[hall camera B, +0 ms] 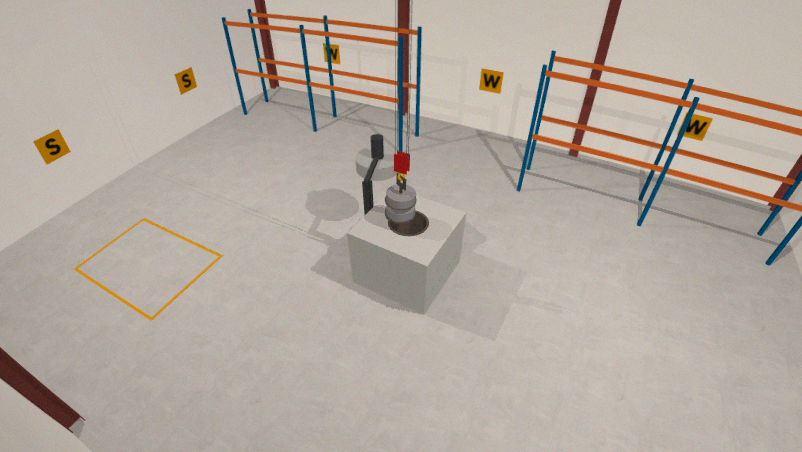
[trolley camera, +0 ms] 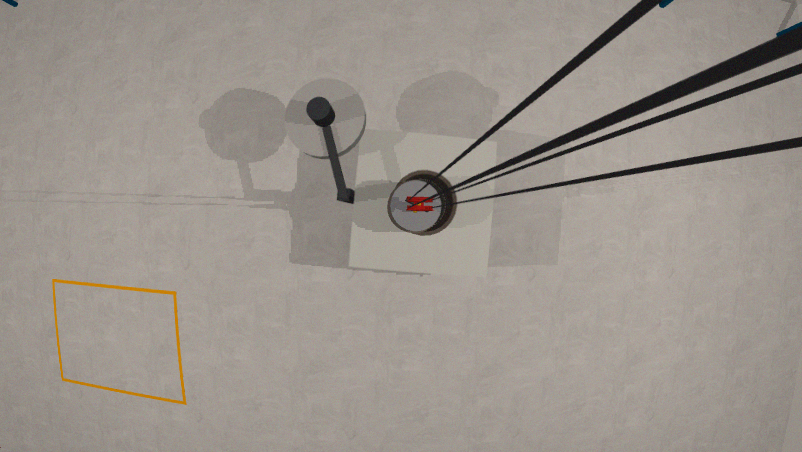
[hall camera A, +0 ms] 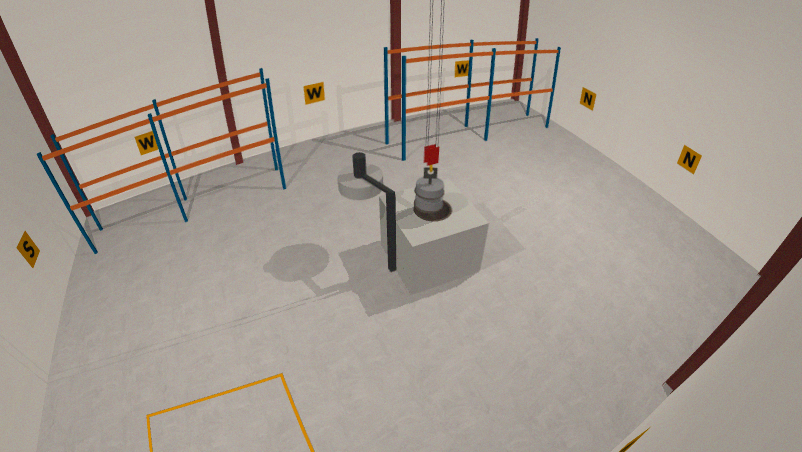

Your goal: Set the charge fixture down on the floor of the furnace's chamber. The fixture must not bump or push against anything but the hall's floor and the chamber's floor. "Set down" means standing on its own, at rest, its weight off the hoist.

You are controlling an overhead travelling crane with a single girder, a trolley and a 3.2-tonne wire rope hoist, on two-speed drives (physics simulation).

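The charge fixture, a grey ribbed cylinder, hangs upright from my hook, under the red hook block. The hook is in the fixture's dark top eye. The furnace is a pale box with a round, dark-rimmed opening in its top. The fixture is at the opening, toward its left side in all three views, with a dark gap at the right. Whether its bottom is below the rim, or touches it, I cannot tell. The chamber floor is hidden.
A round grey lid is swung aside on a dark arm and post beside the furnace. Blue-orange racks stand along the W wall. A yellow outline marks the floor.
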